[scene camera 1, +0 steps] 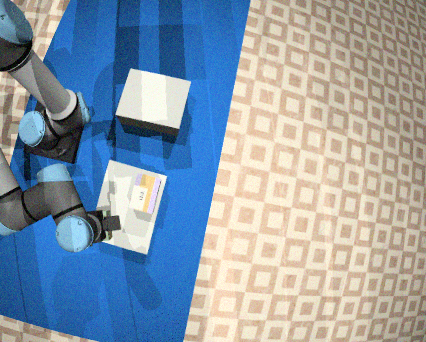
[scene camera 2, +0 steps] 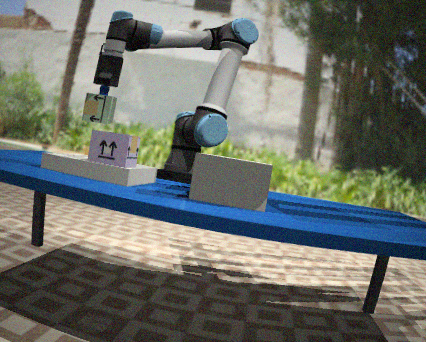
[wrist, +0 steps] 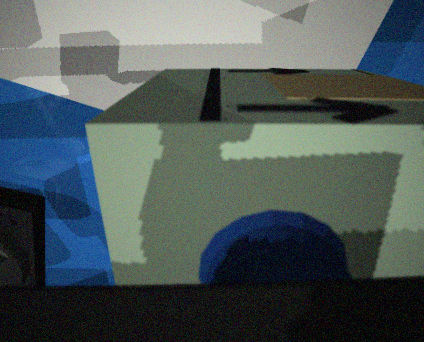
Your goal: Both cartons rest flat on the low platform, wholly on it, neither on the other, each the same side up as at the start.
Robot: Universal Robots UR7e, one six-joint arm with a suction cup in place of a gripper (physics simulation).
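Places are measured from the arm's base along level axes (x back, y right, z up), in millimetres.
Pixels of known places: end effector, tool point: [scene camera 2: 102, 98] [wrist: 265, 238]; arm's base, origin of the base link: [scene camera 1: 57, 139] [scene camera 2: 182, 172].
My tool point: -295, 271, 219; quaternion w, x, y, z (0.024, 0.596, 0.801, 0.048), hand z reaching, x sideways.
Observation:
For each thing: its top centre in the pictures, then the offset to it from my tool point, as dx, dy, dz. Level surfaces: height alone.
- green carton, middle of its top: [scene camera 2: 102, 93] +33, +17, +22
- lilac carton, middle of its top: [scene camera 2: 116, 133] [scene camera 1: 144, 193] -129, -121, -110
- tall pale box, middle of its top: [scene camera 2: 237, 159] [scene camera 1: 153, 97] -91, -483, -131
- blue table, its level: dz -251
A green carton [scene camera 2: 100, 108] [wrist: 190, 185] hangs from my suction cup [scene camera 2: 104, 90] [wrist: 275, 247], held by its top face, in the air above the low platform. In scene camera 1 the arm hides most of it. The arrows on its side point sideways. The low platform [scene camera 1: 135, 241] [scene camera 2: 70, 166] is a flat pale slab on the table. A lilac carton [scene camera 1: 146, 194] [scene camera 2: 112, 149] rests flat on the platform, towards the end nearer the tall box, its side arrows pointing up. A gap shows between the green carton's underside and the platform in scene camera 2.
A tall pale box [scene camera 1: 154, 100] [scene camera 2: 230, 182] stands on the blue table [scene camera 1: 210, 100] [scene camera 2: 320, 220], beyond one end of the platform. The arm's dark base [scene camera 1: 62, 150] [scene camera 2: 175, 170] stands behind the platform and the box, as seen in scene camera 2.

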